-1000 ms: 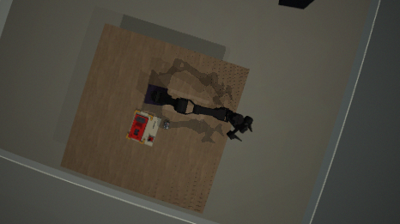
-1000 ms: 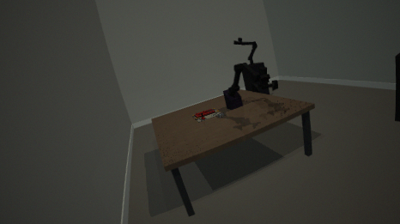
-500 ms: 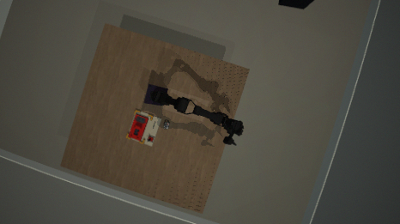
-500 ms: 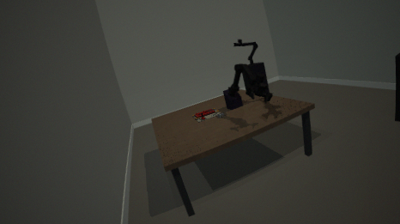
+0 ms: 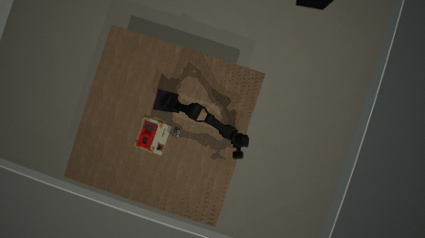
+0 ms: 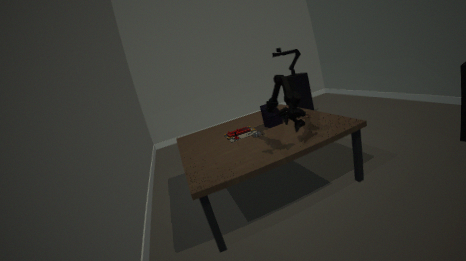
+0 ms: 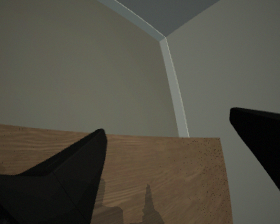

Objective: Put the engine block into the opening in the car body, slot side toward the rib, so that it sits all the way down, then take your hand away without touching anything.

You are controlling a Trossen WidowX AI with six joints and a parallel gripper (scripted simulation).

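The engine block is 50 cm to the right of my gripper tip, 14 cm below it and 4 cm behind it. Also, from my gripper tip: grey bracket 62 cm to the right, 12 cm below, 10 cm ahead.
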